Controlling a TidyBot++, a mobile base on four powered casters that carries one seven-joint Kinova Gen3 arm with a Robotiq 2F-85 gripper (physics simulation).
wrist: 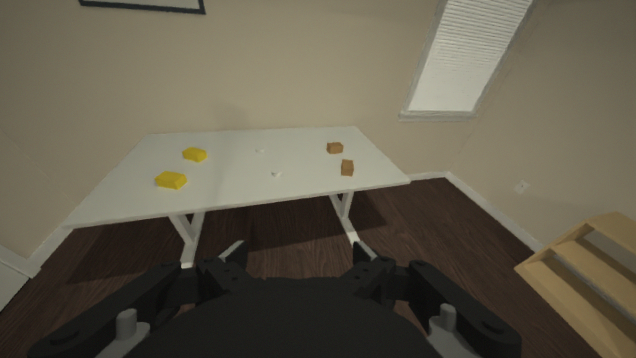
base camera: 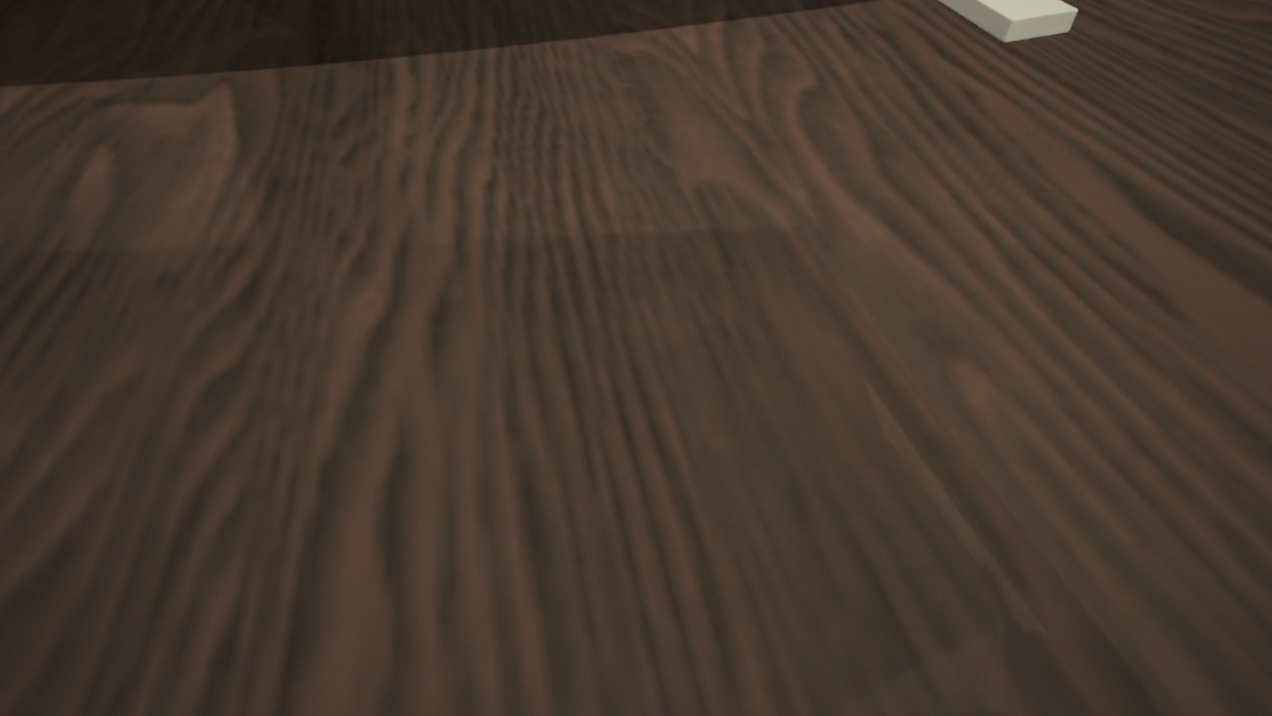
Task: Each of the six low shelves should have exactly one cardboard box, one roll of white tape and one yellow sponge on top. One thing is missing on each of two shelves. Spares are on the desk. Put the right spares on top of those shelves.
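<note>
In the wrist view the white desk (wrist: 235, 192) stands ahead against the wall. Two yellow sponges (wrist: 194, 154) (wrist: 171, 180) lie on its left part. Two white tape rolls (wrist: 259, 150) (wrist: 276, 174) lie near its middle, small and pale against the top. Two brown cardboard boxes (wrist: 335, 148) (wrist: 347, 168) lie on its right part. My gripper (wrist: 301, 253) is open and empty, short of the desk's front edge. Part of a low wooden shelf (wrist: 555, 280) shows at the lower right; its top is mostly cut off.
A white desk foot (base camera: 1037, 22) shows at the upper right of the base camera view, on the dark wood floor. Both desk legs (wrist: 186, 235) (wrist: 345, 215) show under the desk in the wrist view. A window (wrist: 465, 60) is at the upper right.
</note>
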